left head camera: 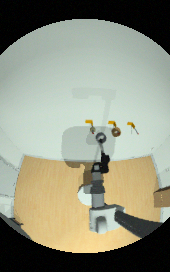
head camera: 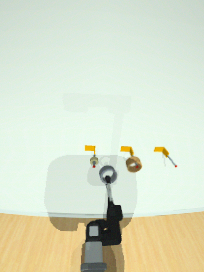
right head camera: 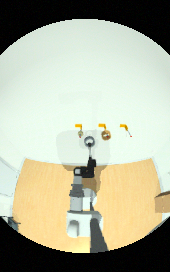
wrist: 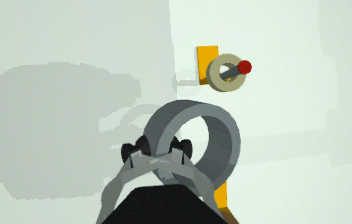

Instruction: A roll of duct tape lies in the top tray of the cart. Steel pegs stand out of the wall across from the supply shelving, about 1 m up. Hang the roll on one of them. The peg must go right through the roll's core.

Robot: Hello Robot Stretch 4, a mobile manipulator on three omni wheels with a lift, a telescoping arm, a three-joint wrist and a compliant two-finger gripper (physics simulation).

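Frame: origin at the robot's base, x back, y right, z up, level; metres.
Seen in the pictures: gripper, fingertip midpoint: (left head camera: 99, 139) (head camera: 107, 177) (right head camera: 89, 143) (wrist: 157, 147); robot's base, link origin: (left head camera: 88, 193) (right head camera: 84, 197).
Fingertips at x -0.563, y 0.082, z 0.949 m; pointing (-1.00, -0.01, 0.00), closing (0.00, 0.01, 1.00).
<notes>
Pixels of each thing's top centre, then the offset from my fingertips to it. "spot": a spot on its surface instead. Level surfaces: height alone.
- grey duct tape roll, top centre: (wrist: 239, 141) (head camera: 108, 168) (left head camera: 101, 133) dy +0.000, dx +0.009, dz +0.093 m
- small cream roll, top centre: (wrist: 243, 72) (head camera: 94, 157) dy -0.083, dx -0.043, dz +0.124 m
- brown roll, top centre: (head camera: 135, 158) dy +0.167, dx -0.038, dz +0.120 m
- right peg, surface spot: (head camera: 171, 161) (left head camera: 135, 130) spot: dy +0.411, dx -0.025, dz +0.104 m
- yellow bracket, surface spot: (wrist: 221, 195) spot: dy +0.140, dx -0.154, dz +0.114 m
- wooden floor, surface height: dz -0.977 m
The grey duct tape roll (head camera: 101, 175) (wrist: 222, 145) is held in front of the wall by my gripper (head camera: 107, 178) (wrist: 157, 147). The gripper is shut on the roll's side wall, one finger inside the core, the other outside. In the head camera view, three pegs on yellow brackets stand to the roll's upper left and right. The left peg bears a small cream roll (head camera: 94, 160) (wrist: 214, 76), and its red tip (wrist: 244, 67) shows beyond it. The middle one bears a brown roll (head camera: 128, 163). The right peg (head camera: 171, 161) (left head camera: 135, 130) is bare. The grey roll is apart from the pegs.
A yellow bracket (wrist: 221, 195) shows behind the grey roll's lower edge in the wrist view, partly hidden. The wall (head camera: 105, 60) rises from the wooden floor (head camera: 165, 245). A brown box (left head camera: 162, 197) (right head camera: 162, 203) stands at the right edge. The arm casts shadows on the wall.
</notes>
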